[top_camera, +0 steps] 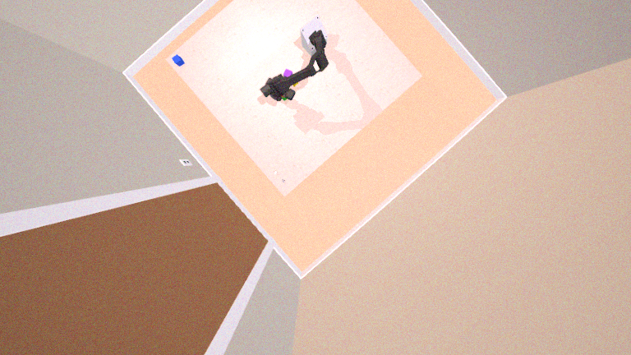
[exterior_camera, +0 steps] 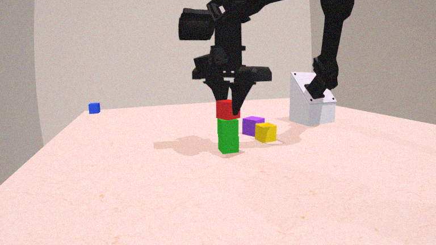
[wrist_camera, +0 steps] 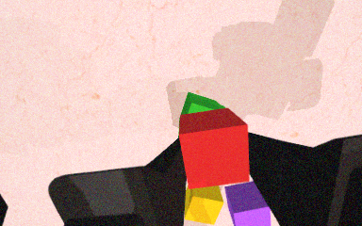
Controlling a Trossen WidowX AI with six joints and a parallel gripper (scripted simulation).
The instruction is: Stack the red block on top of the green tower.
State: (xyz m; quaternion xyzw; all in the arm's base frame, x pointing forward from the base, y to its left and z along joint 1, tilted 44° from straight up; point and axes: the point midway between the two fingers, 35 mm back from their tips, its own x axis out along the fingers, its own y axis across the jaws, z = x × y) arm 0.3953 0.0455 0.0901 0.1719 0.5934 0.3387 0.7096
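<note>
Now: gripper tip 1 cm below the red block. Round my gripper tip: yellow block 12 cm behind, 6 cm below, 2 cm to the right; blue block 71 cm to the right, 34 cm ahead, 6 cm below; purple block 13 cm behind, 9 cm to the right, 6 cm below.
</note>
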